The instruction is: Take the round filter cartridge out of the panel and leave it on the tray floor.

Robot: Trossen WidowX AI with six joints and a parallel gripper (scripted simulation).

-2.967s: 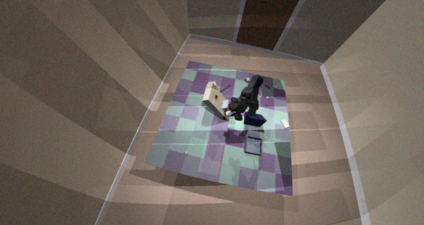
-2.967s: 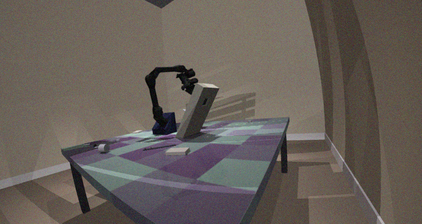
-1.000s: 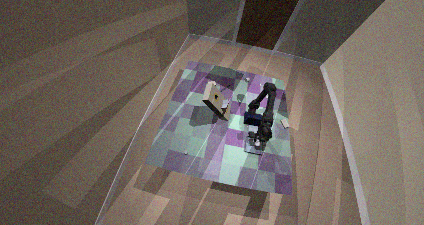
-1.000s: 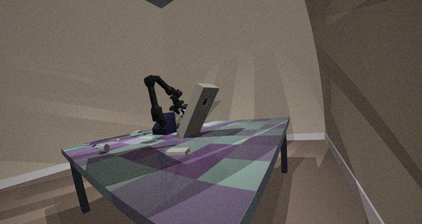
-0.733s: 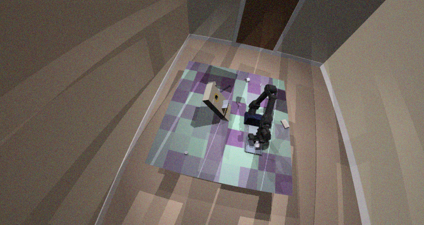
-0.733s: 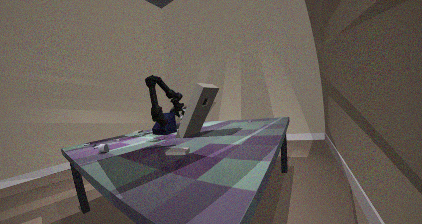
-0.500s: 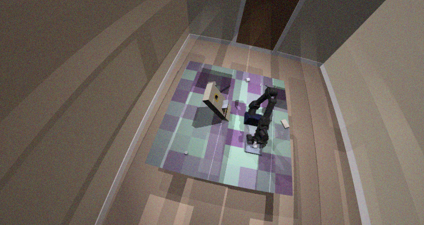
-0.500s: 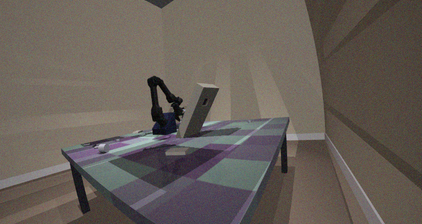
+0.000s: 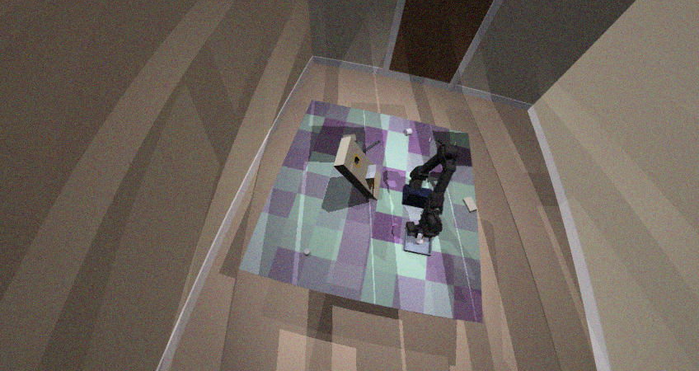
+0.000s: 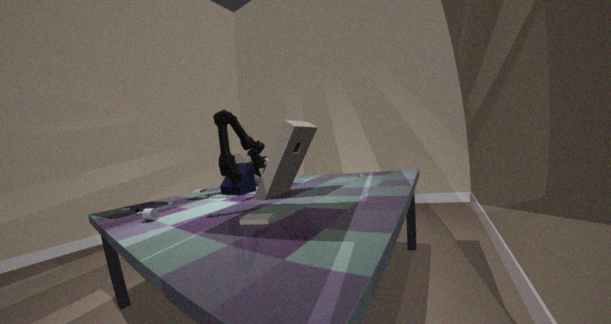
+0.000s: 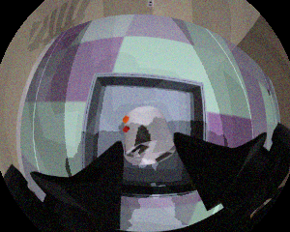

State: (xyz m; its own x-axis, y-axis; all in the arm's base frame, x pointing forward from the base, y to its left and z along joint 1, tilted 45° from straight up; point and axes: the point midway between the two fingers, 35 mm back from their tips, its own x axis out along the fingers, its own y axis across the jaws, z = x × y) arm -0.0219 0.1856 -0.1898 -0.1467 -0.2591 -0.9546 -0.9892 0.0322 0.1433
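Right now the round filter cartridge is 10 mm below my gripper tip. Round my gripper tip: grey square tray: 10 mm to the left, 40 mm below; then beige service panel: 360 mm ahead, 330 mm to the right, 110 mm above.
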